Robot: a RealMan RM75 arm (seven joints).
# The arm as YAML. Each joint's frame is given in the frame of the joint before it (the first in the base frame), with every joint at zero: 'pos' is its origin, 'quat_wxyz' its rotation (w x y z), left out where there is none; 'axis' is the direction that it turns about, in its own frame. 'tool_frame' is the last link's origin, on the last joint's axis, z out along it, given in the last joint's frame.
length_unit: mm
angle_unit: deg
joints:
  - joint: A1
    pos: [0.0, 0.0, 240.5]
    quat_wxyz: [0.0, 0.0, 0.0, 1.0]
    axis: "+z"
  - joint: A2
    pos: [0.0, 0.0, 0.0]
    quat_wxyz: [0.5, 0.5, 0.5, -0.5]
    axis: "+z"
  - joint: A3
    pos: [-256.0, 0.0, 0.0]
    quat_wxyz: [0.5, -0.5, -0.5, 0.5]
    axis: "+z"
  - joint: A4
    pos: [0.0, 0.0, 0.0]
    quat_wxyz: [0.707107, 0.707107, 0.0, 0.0]
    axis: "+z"
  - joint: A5
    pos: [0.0, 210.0, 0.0]
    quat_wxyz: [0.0, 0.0, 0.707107, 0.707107]
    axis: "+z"
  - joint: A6
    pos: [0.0, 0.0, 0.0]
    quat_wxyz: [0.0, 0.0, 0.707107, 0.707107]
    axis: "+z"
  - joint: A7
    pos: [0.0, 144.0, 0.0]
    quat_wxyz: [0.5, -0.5, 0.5, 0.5]
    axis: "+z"
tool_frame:
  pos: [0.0, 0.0, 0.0]
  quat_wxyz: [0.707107, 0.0, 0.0, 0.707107]
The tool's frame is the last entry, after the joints.
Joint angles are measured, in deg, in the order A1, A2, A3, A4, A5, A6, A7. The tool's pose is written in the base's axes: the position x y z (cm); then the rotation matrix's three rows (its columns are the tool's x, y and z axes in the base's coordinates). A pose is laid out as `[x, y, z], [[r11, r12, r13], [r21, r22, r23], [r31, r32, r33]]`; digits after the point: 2 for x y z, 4 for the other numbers.
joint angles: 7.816, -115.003, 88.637, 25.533, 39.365, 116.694, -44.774
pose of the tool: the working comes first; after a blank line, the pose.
Where each joint sits with the arm in this pose, in the base's axes (m; each line is computed from the numbers above, not from the rounded line before):
A1: 0.0000 0.0000 0.2405
A2: 0.0000 0.0000 0.2405
A3: -0.2299 -0.0316 0.1323
A4: -0.2299 -0.0316 0.1323
A5: -0.4132 0.0346 0.0542
A6: -0.4132 0.0346 0.0542
A7: -0.2974 0.1149 0.0244
the tool: -0.2974 0.1149 0.0244

[-29.74, 11.49, 2.44], [[0.2946, 0.5166, 0.8040], [-0.0711, -0.8271, 0.5575], [0.9530, -0.2214, -0.2070]]
